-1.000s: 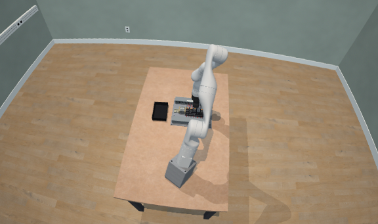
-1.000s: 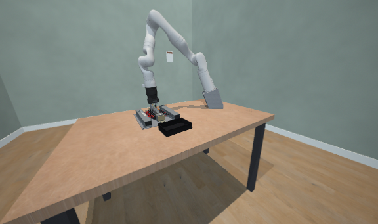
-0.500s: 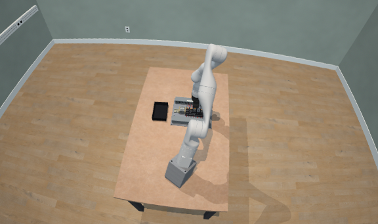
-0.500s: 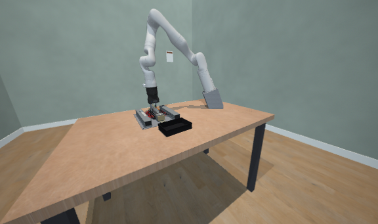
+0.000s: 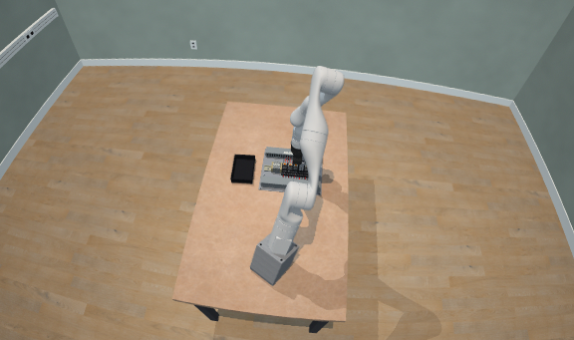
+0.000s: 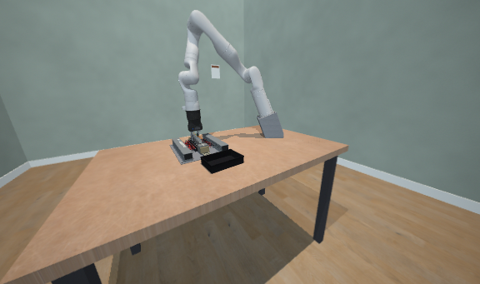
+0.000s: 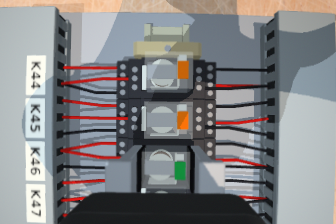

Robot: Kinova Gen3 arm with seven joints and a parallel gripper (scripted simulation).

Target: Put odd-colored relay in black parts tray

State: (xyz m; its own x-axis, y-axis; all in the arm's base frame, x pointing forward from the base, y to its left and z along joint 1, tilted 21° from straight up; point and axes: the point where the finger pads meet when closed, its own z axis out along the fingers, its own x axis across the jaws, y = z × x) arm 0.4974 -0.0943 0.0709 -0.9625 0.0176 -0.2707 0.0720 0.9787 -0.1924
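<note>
Now: hand 5 cm to the right of the relay panel and 4 cm above it. The rest, counted from my hand: black parts tray: 1 cm behind, 30 cm to the left, 4 cm below.
</note>
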